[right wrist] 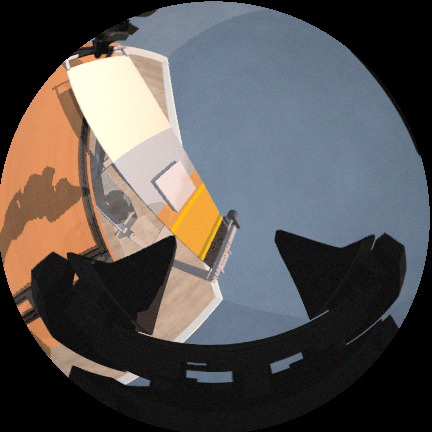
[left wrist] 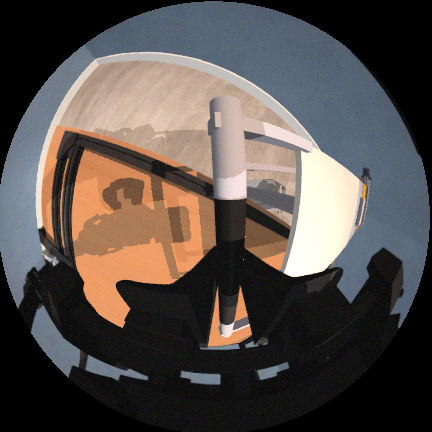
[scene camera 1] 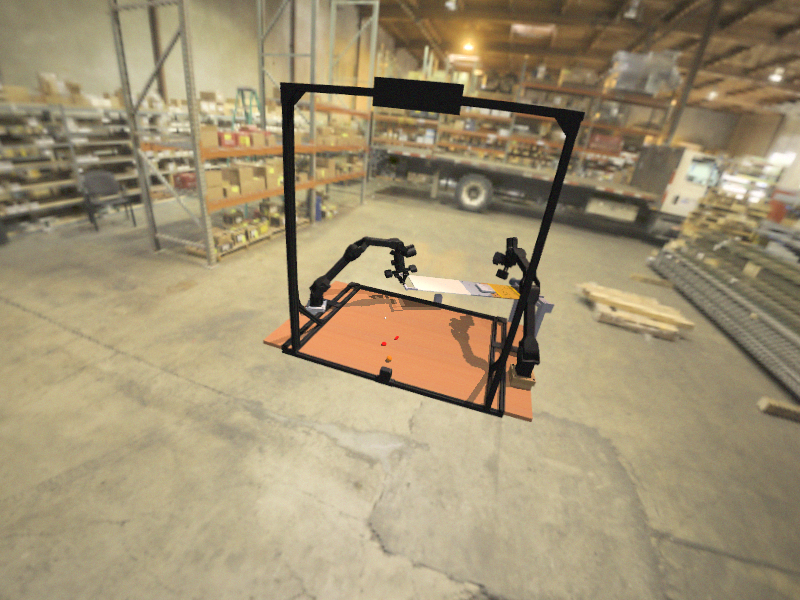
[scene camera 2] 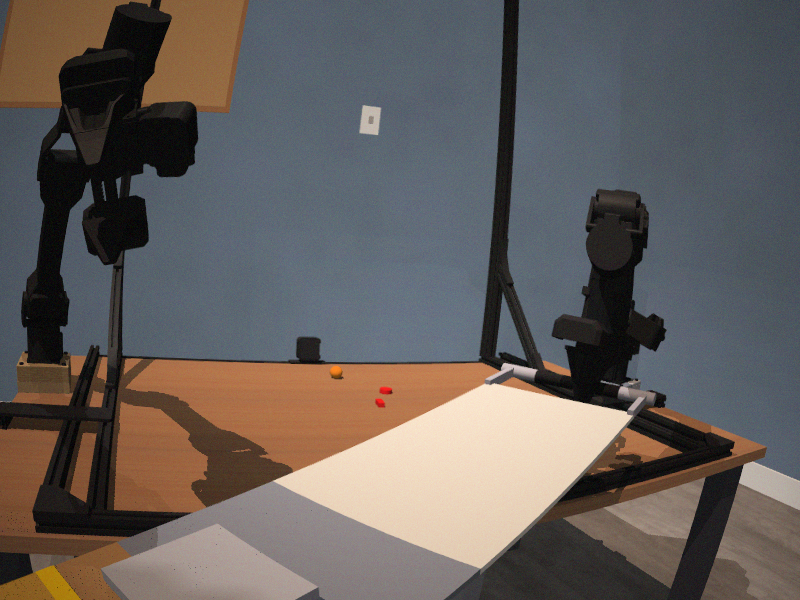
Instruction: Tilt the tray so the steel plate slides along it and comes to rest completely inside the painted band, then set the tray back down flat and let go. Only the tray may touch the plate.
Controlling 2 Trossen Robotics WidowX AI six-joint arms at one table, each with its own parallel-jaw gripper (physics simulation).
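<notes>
My left gripper (scene camera 1: 403, 279) (scene camera 2: 584, 395) (left wrist: 226, 249) is shut on the round bar handle (scene camera 2: 552, 378) (left wrist: 227, 160) of the long tray (scene camera 1: 439, 284) (scene camera 2: 452, 465) (left wrist: 325, 215) (right wrist: 117, 105). This end is cream and held above the table; the tray slopes down towards its far end in scene camera 1. The steel plate (scene camera 1: 483, 288) (scene camera 2: 210, 568) (right wrist: 175, 186) lies on the grey stretch and partly over the orange strip, close to the near yellow line of the painted band (right wrist: 197, 222), outside the band. My right gripper (scene camera 2: 100, 209) (right wrist: 226, 238) is open and empty, off to the side of the tray.
A dark strip (right wrist: 216, 242) and an end bar (right wrist: 227, 250) lie past the band. On the table (scene camera 1: 361, 322) (scene camera 2: 310, 426) are an orange ball (scene camera 1: 388, 358) (scene camera 2: 336, 372) and two small red pieces. A black frame (scene camera 1: 289, 193) (scene camera 2: 507, 161) stands around the table.
</notes>
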